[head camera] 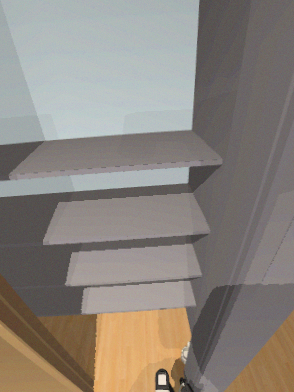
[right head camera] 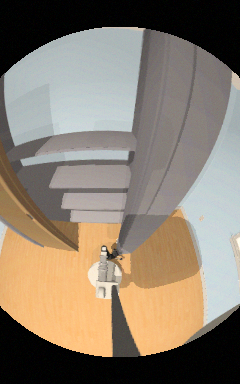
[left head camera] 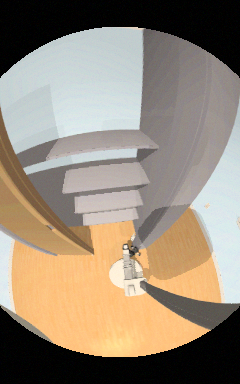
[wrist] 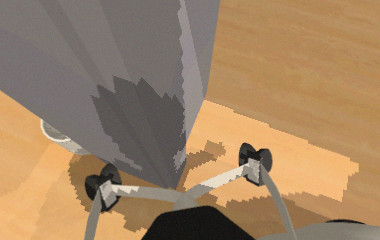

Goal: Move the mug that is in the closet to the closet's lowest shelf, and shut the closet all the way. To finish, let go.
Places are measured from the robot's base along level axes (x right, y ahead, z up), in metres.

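Pixels of known places: gripper, fingertip midpoint: (right head camera: 118, 253) (wrist: 180, 167).
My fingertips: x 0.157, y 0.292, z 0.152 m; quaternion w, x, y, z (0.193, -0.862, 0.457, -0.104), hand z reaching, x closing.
Note:
Ahead of a thing's pixels: the offset from my fingertips to its top centre. "*": to the spot under its first point. Level surfaces: height alone.
A whitish mug {* dx +0.003, dy +0.244, dz -0.170 m} (head camera: 185, 351) (left head camera: 133, 238) (wrist: 62, 138) is on the floor at the inner foot of the closet's grey right side wall (head camera: 220, 200) (left head camera: 175, 125) (right head camera: 165, 125) (wrist: 140, 60), which partly hides it. The closet's lowest shelf {dz +0.227 m} (head camera: 140, 297) (left head camera: 110, 216) (right head camera: 97, 216) is bare where it shows. The wooden closet door (head camera: 25, 335) (left head camera: 25, 200) (right head camera: 25, 205) stands at the left, and the closet is open. My gripper (head camera: 185, 385) (left head camera: 134, 250) (right head camera: 115, 254) (wrist: 180, 167) is open and empty by the wall's front edge, with the mug outside its fingers, beyond the left one in the wrist view.
Three higher grey shelves {* dx -0.257, dy +0.454, dz +0.836 m} (head camera: 135, 217) (left head camera: 105, 176) (right head camera: 92, 176) rise above the lowest one. The robot's pale round base (left head camera: 118, 273) (right head camera: 95, 274) is on the wood floor {dz -0.181 m} (head camera: 120, 340) in front of the closet. The side wall's end reaches close to the gripper.

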